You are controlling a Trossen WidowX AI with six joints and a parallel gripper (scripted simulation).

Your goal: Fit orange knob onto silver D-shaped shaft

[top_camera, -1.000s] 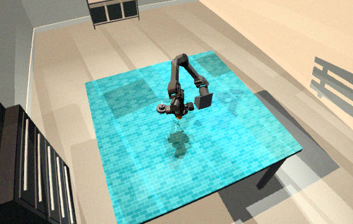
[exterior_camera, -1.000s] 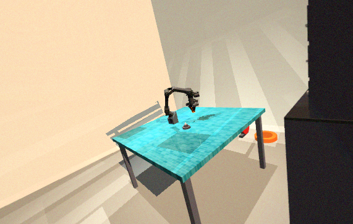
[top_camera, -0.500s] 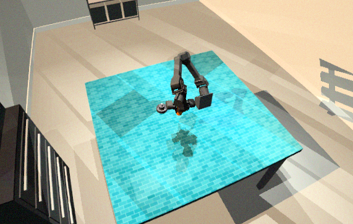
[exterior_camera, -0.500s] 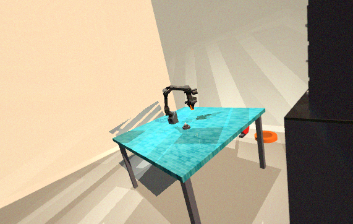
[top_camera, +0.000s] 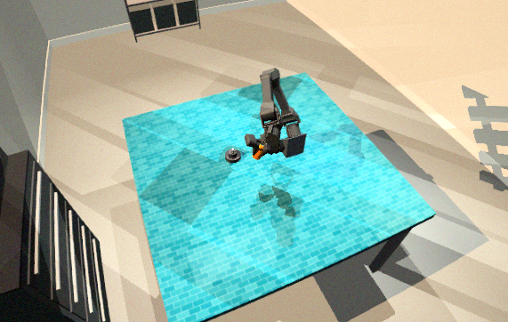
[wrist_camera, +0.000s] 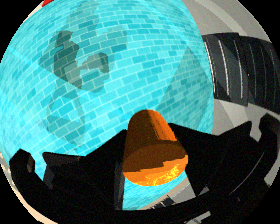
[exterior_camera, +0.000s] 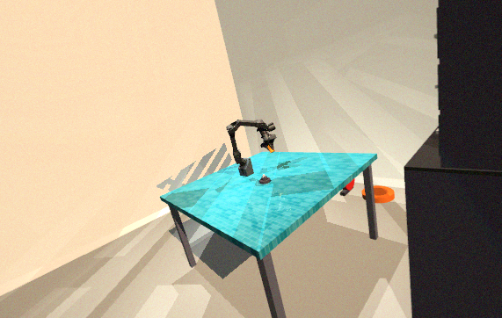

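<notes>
Right now my gripper tip is 1 cm past the orange knob and 3 cm below it. From my gripper tip the other things lie so: round pedestal: 3 cm ahead, 20 cm to the right, 15 cm below.
</notes>
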